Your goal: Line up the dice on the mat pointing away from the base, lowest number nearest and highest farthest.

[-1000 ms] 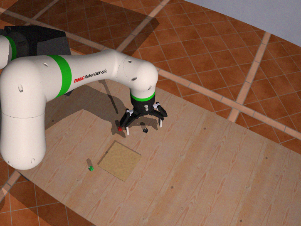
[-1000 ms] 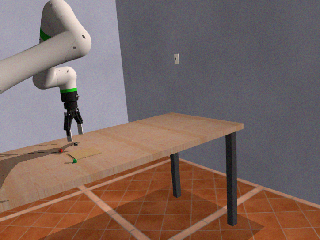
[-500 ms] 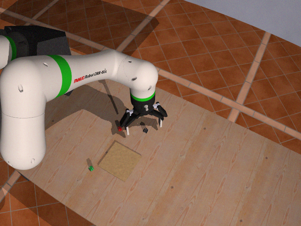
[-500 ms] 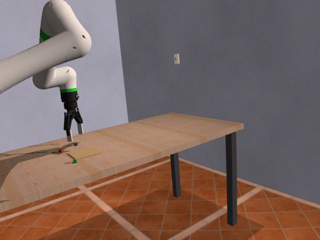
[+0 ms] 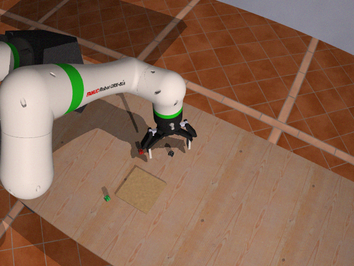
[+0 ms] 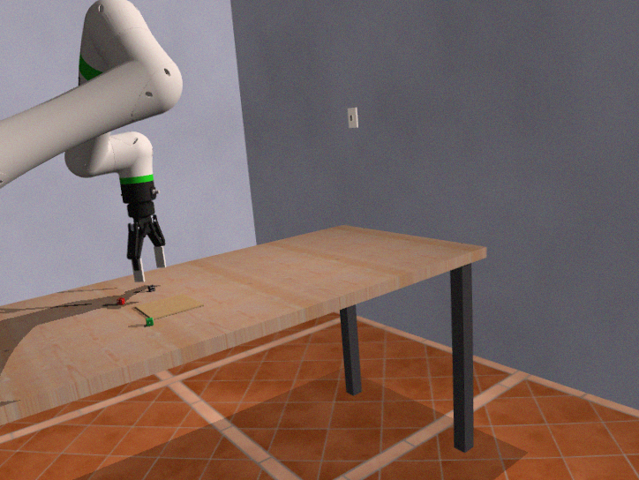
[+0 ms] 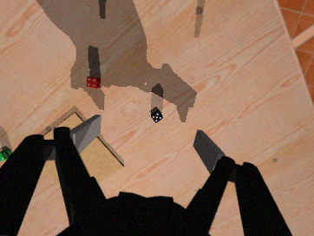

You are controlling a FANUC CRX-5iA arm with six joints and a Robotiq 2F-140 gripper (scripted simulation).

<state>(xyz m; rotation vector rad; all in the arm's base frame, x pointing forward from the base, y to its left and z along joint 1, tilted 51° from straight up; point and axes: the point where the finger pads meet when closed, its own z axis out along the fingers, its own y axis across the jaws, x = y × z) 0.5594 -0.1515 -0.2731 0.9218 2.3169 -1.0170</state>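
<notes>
Now: hand 2 cm to the right of the black die and 6 cm above it. From my hand the other things lie so: red die (11 cm behind, 3 cm to the right, 6 cm below); then green die (12 cm behind, 26 cm to the right, 6 cm below); then tan mat (3 cm behind, 17 cm to the right, 6 cm below).
</notes>
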